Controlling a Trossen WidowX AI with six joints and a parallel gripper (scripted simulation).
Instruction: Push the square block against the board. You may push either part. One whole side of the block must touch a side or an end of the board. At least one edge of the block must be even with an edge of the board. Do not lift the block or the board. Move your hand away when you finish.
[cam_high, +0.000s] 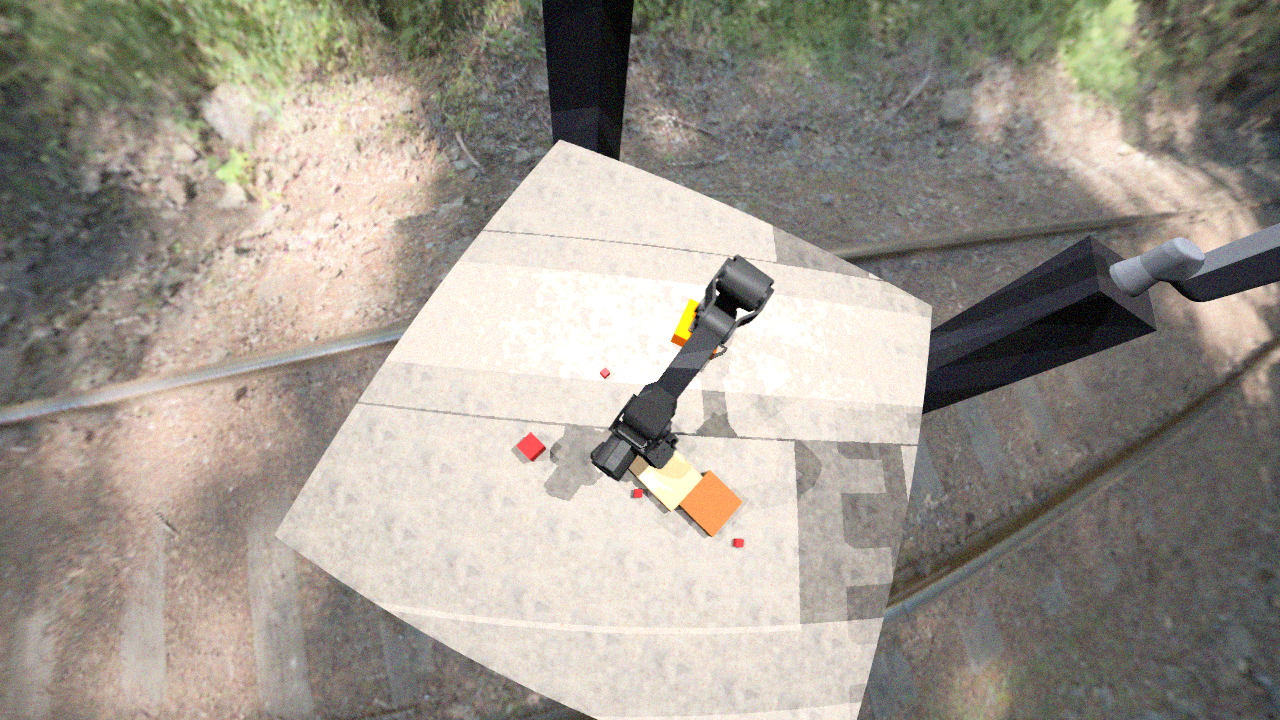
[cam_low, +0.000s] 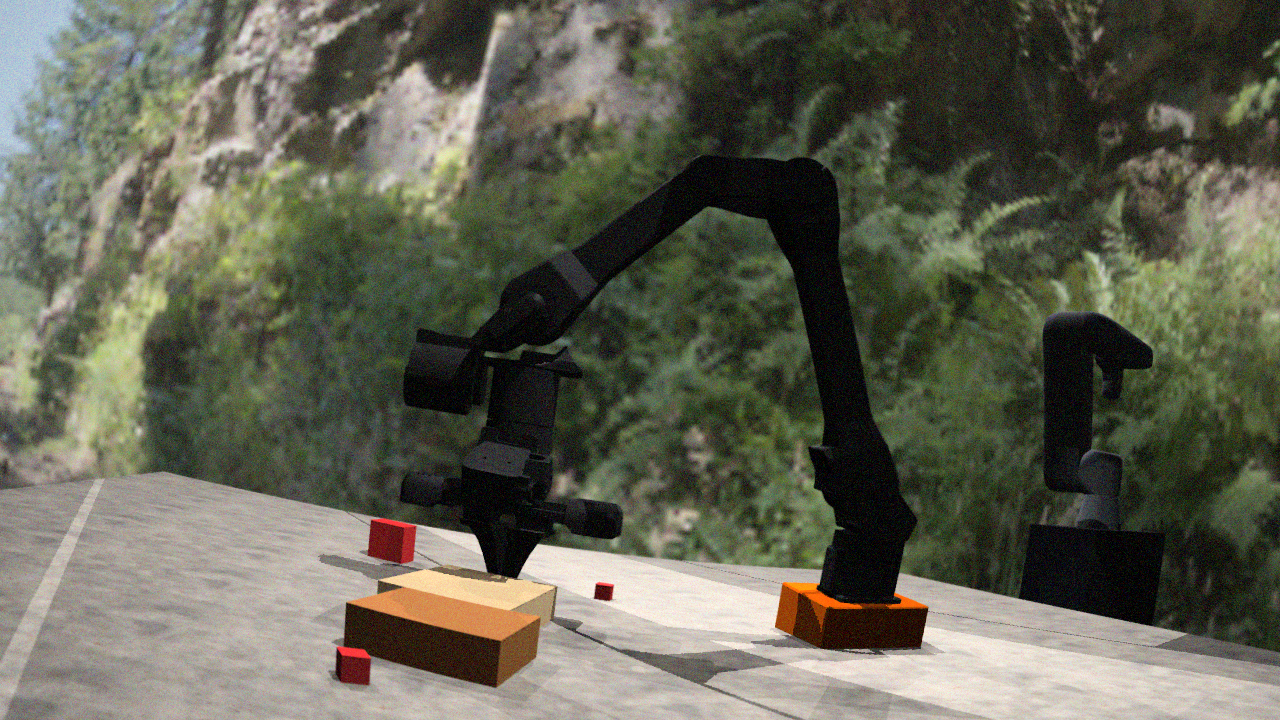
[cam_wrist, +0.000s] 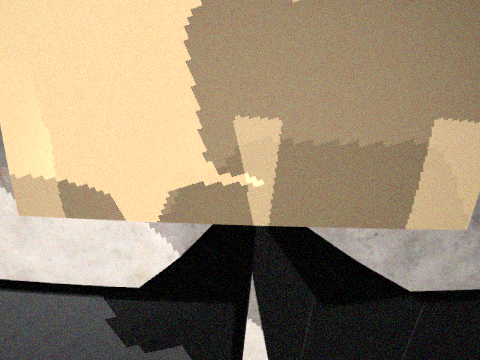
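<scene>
Right now the board is 9 cm to the left of my gripper tip, 2 cm ahead of it and 1 cm above it. Also, from my gripper tip: orange square block 21 cm to the left, 4 cm ahead, 1 cm above; then red cube 18 cm to the right, 12 cm ahead, 1 cm above.
</scene>
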